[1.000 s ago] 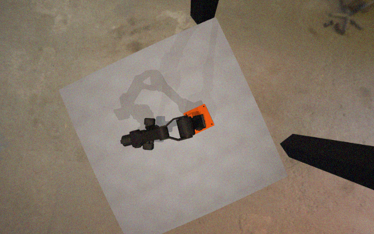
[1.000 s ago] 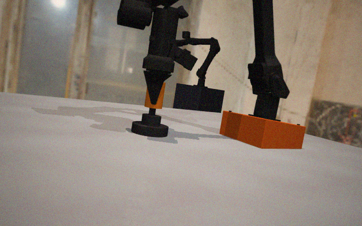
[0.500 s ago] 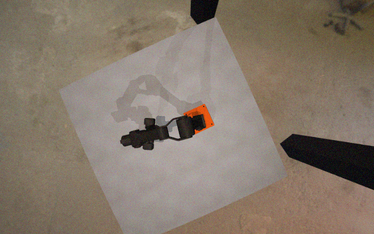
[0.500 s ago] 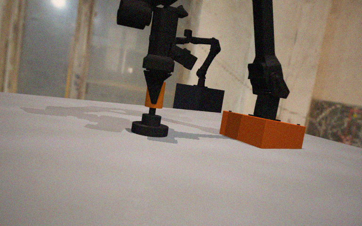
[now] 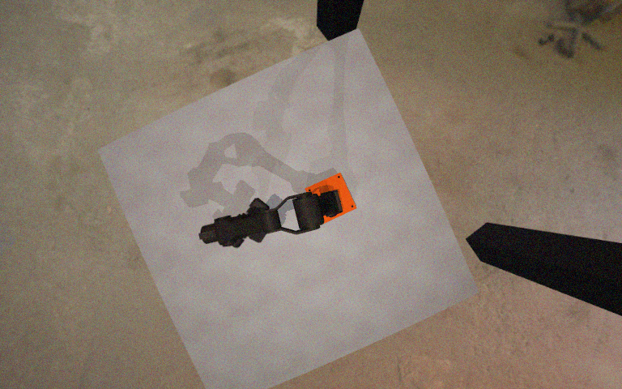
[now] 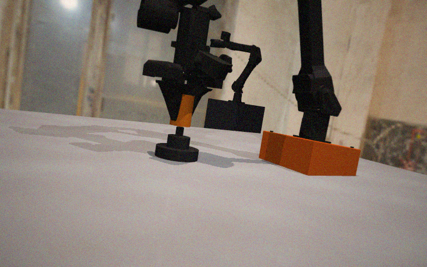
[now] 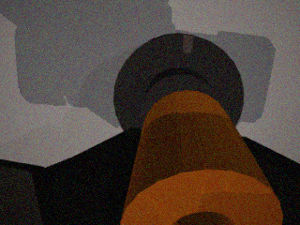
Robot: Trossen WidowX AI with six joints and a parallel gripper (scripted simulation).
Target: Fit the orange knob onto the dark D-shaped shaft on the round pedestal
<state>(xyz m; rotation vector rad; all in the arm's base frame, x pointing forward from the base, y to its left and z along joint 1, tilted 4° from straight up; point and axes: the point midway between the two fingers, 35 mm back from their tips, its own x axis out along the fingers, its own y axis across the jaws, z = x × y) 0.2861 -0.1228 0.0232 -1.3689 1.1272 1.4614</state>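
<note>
The orange knob is 20 mm above my gripper tip. Also, from my gripper tip: dark round pedestal: 40 mm below.
</note>
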